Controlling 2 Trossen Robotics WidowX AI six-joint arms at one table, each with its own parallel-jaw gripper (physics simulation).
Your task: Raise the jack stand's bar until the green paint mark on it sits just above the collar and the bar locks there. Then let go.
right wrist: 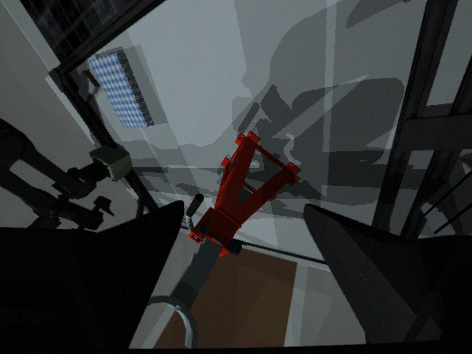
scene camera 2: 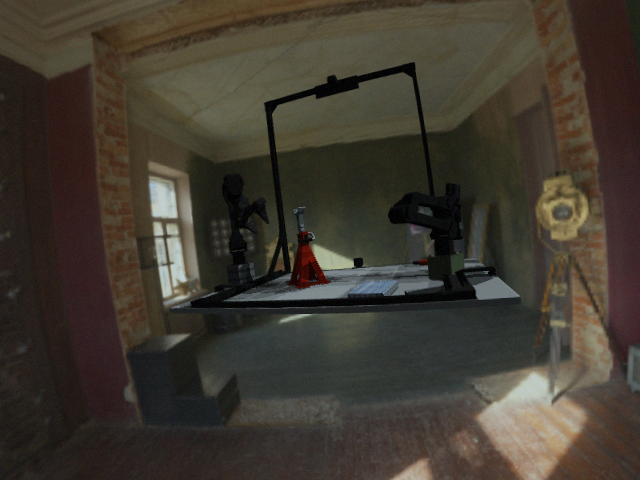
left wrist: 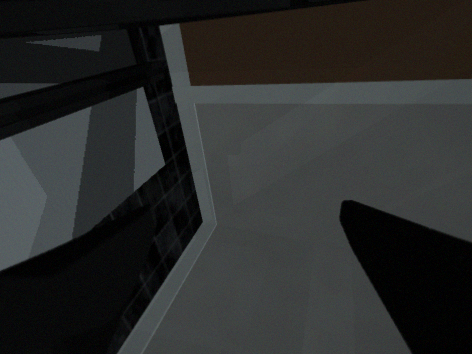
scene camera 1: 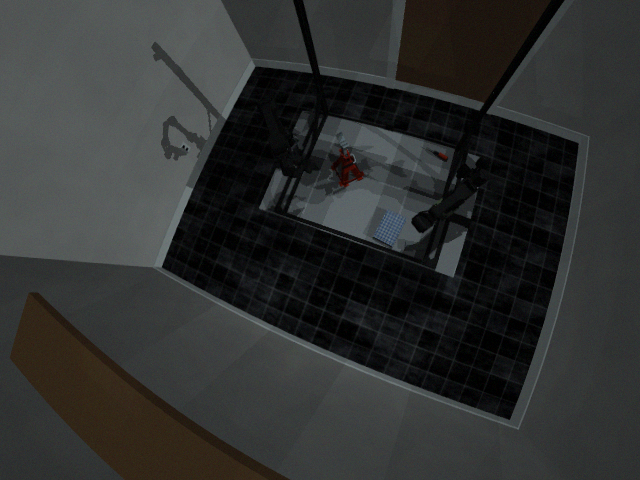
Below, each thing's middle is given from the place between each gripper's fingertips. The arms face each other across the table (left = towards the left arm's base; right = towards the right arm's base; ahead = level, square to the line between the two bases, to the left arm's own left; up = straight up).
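The grey bar [right wrist: 183, 295] lies 5 cm below my right hand, 15 cm behind it and 10 cm to the left of it. The blue checkered cloth pad [right wrist: 114, 72], measured from my right hand, is 47 cm to the left, 26 cm below and 7 cm ahead.
The grey bar is 66 cm to the right of my left hand, 24 cm ahead of it and 3 cm above it; the blue checkered cloth pad, from my left hand, is 46 cm ahead, 29 cm to the right and 17 cm below.
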